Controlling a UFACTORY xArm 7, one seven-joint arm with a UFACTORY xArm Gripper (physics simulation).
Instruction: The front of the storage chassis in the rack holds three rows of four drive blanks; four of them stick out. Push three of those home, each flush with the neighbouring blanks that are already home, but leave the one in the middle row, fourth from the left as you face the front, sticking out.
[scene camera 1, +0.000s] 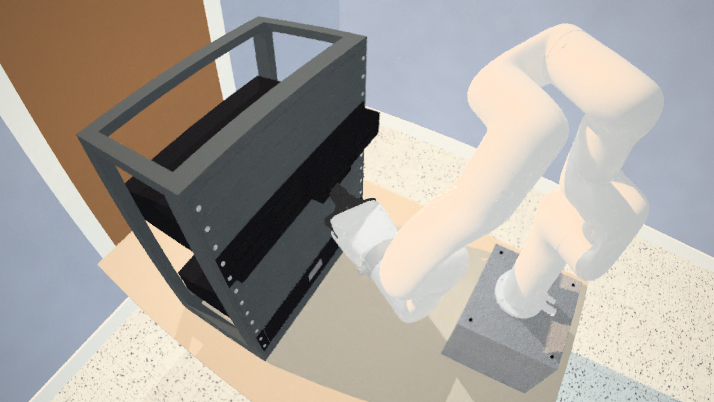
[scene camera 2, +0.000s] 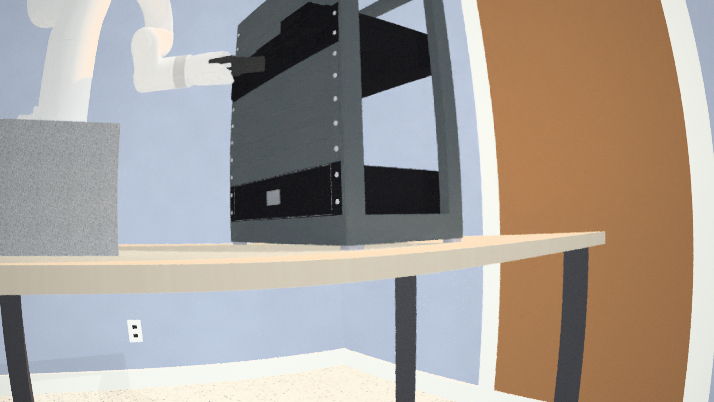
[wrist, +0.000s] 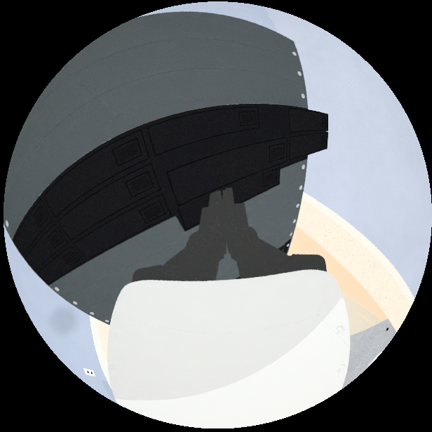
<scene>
my gripper: scene camera 1; scene camera 2 264, 63; wrist
grey rack: scene camera 1; scene camera 2 297, 176; wrist
same spot on my gripper: (scene camera 1: 341, 198) = (wrist: 211, 228)
same spot on grey rack: (wrist: 133, 201) = (scene camera 1: 301, 199)
</scene>
